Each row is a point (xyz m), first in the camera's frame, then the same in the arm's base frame.
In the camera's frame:
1: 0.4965 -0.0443 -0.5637
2: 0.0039 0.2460 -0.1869
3: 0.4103 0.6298 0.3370
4: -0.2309 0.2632 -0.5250
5: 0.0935 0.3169 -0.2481
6: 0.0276 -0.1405 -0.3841
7: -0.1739 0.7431 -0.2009
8: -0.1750 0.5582 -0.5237
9: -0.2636 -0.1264 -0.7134
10: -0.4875 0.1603 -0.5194
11: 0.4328 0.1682 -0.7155
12: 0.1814 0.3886 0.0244
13: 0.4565 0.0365 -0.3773
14: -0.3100 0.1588 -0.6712
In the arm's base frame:
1: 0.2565 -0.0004 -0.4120
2: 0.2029 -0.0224 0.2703
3: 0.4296 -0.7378 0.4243
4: 0.2919 0.3797 0.2804
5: 0.3157 -0.0437 0.2102
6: -0.0387 0.1741 -0.0328
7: 0.5836 0.0210 0.6338
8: 0.5609 0.2964 0.3847
9: 0.0276 0.6056 0.0207
10: 0.1264 0.5537 0.4176
11: 0.4844 0.1211 -0.3376
12: 0.2878 -0.3176 0.3167
13: 0.2355 -0.1297 -0.2516
14: 0.2410 0.5573 0.2141

